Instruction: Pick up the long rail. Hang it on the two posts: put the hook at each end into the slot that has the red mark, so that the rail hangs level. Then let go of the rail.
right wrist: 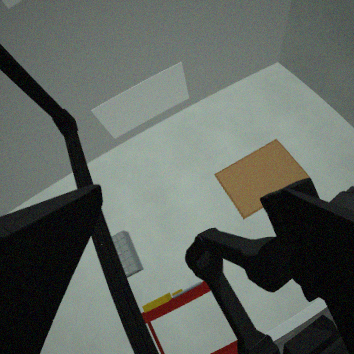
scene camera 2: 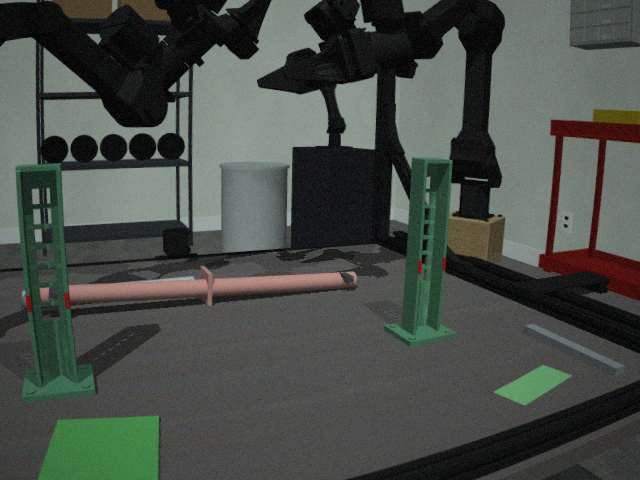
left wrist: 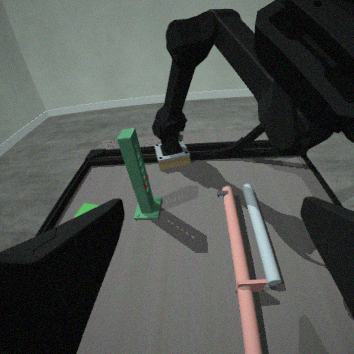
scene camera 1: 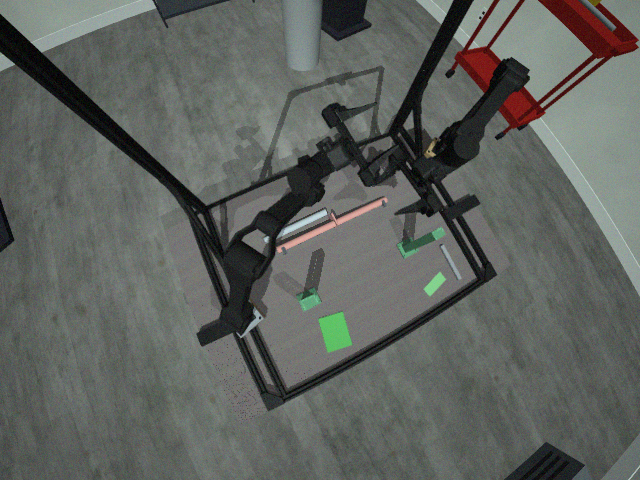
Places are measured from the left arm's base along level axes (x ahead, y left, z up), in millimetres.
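Pixels of known places: left gripper, fingertip midpoint: (scene camera 2: 270,79) (left wrist: 213,206) (scene camera 1: 384,199); right gripper, fingertip midpoint: (right wrist: 192,195) (scene camera 1: 388,124); left arm's base, link origin: (scene camera 2: 473,216) (scene camera 1: 440,150); right arm's base, link origin: (left wrist: 170,148) (scene camera 1: 242,316).
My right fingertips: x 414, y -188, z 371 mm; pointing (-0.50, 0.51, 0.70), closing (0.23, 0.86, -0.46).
Observation:
Ahead of a thing's pixels: the offset from my right fingertips to its top centre.
The long pink rail @(84 mm ahead, 9 mm right, 412 mm down) (scene camera 1: 310,237) (scene camera 2: 279,283) (left wrist: 236,240) lies on the table, with a plate at its middle and a small dark hook near each end. Two green slotted posts stand upright: the picture-left post @(365 mm ahead, 70 mm left, 242 mm down) (scene camera 1: 309,299) (scene camera 2: 43,335) (left wrist: 134,172) and the picture-right post @(2 mm back, 277 mm left, 242 mm down) (scene camera 1: 423,241) (scene camera 2: 412,232). Red marks show low on both in scene camera 2. My left gripper (scene camera 1: 383,184) (left wrist: 213,206) is open and empty above the table, near the rail's picture-right end. My right gripper (scene camera 1: 387,128) (right wrist: 192,195) is open and empty, raised high and facing the wall.
A pale blue rod @(175 mm ahead, 120 mm right, 433 mm down) (scene camera 1: 305,222) (left wrist: 260,232) lies beside the rail. A grey bar @(54 mm back, 457 mm left, 448 mm down) (scene camera 1: 450,262) (scene camera 2: 573,349), a large green sheet @(407 mm ahead, 209 mm left, 455 mm down) (scene camera 1: 334,331) (scene camera 2: 108,444) and a small green sheet @(57 mm ahead, 441 mm left, 458 mm down) (scene camera 1: 434,284) (scene camera 2: 532,384) lie near the posts. Both arms are close together above the far edge.

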